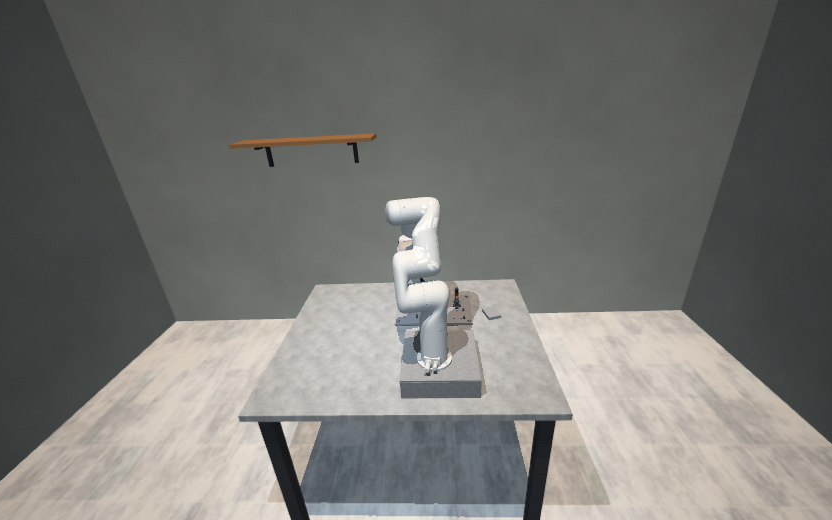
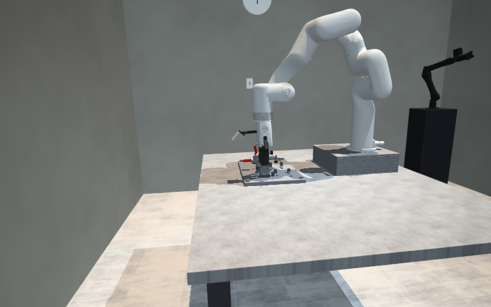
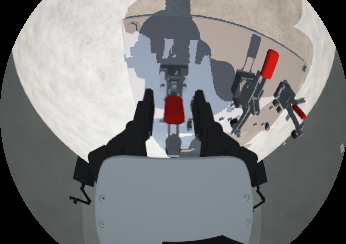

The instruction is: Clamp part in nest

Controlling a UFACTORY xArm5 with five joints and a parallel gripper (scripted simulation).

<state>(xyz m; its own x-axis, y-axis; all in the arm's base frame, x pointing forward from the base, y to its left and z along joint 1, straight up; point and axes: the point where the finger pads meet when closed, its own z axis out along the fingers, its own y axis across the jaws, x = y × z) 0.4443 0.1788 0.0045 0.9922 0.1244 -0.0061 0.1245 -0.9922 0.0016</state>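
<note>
My hand is 20 mm past the grey block part, 380 mm to the left of it and 80 mm above it. The rest, counted from my hand: grey fixture plate: 20 mm behind, 110 mm to the right, 80 mm below.
</note>
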